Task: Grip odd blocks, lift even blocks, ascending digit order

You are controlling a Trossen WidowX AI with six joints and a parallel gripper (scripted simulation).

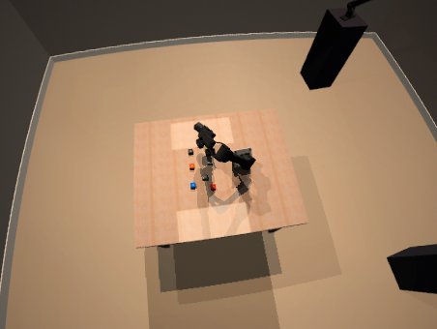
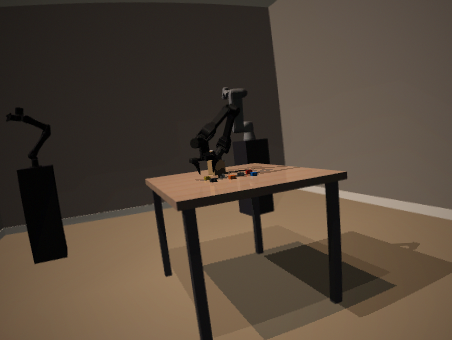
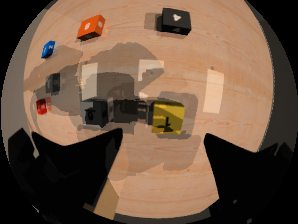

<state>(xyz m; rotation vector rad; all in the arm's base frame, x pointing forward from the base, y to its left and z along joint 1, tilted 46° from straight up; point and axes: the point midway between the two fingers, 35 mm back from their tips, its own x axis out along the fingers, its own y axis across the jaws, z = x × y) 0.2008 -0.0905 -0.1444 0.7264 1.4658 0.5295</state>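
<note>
Right now my gripper tip is 30 mm above the yellow block and 10 mm short of it. The rest, counted from my gripper tip: orange block: 140 mm ahead, 90 mm to the left, 30 mm below; then grey block: 190 mm to the left, 80 mm ahead, 30 mm below; then black block: 130 mm ahead, 30 mm below, 20 mm to the right.
</note>
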